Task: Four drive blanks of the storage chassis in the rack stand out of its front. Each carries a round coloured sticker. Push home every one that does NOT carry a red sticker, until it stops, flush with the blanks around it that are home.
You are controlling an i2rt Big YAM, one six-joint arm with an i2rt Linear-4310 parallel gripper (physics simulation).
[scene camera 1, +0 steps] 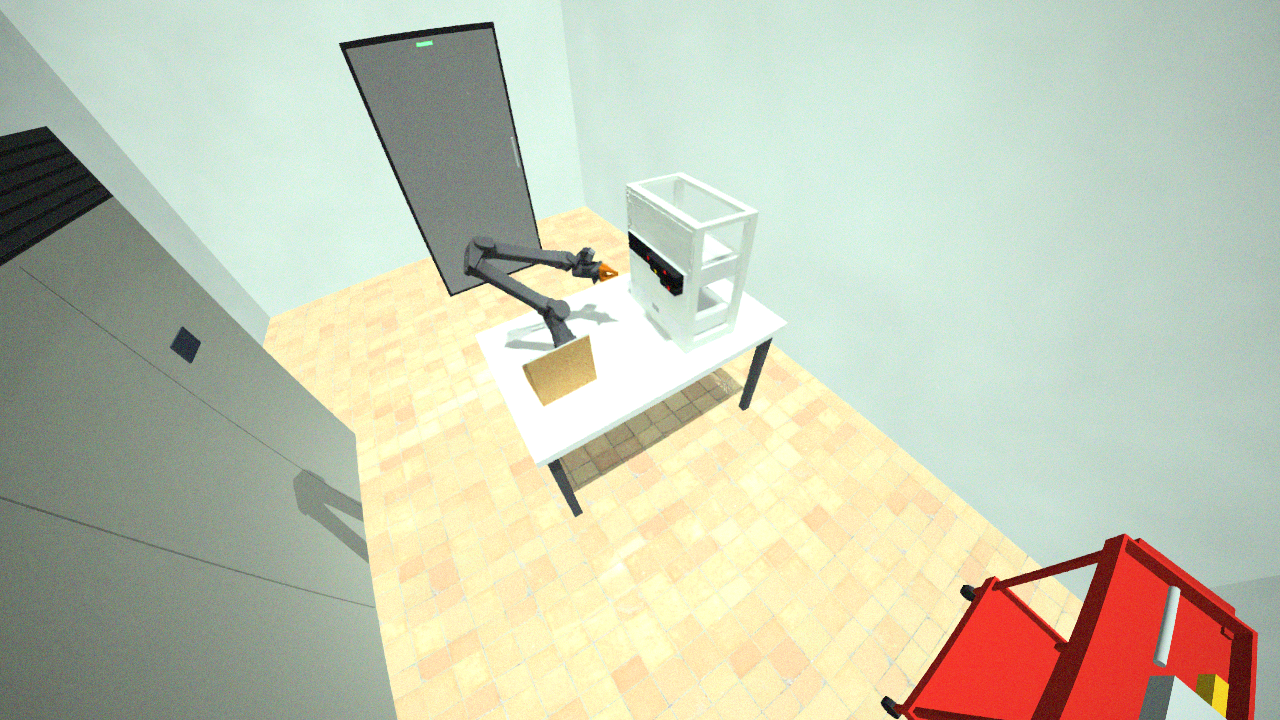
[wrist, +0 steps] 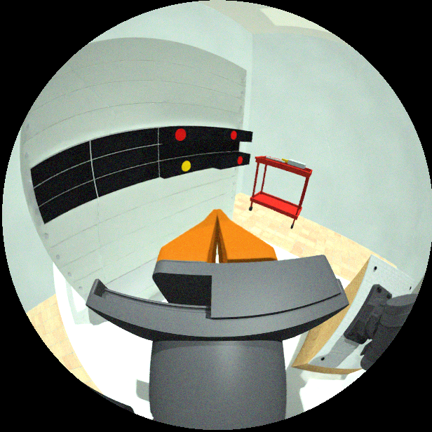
Labels:
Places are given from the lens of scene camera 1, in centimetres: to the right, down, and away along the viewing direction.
white rack (scene camera 1: 683, 249): 16, -40, 126

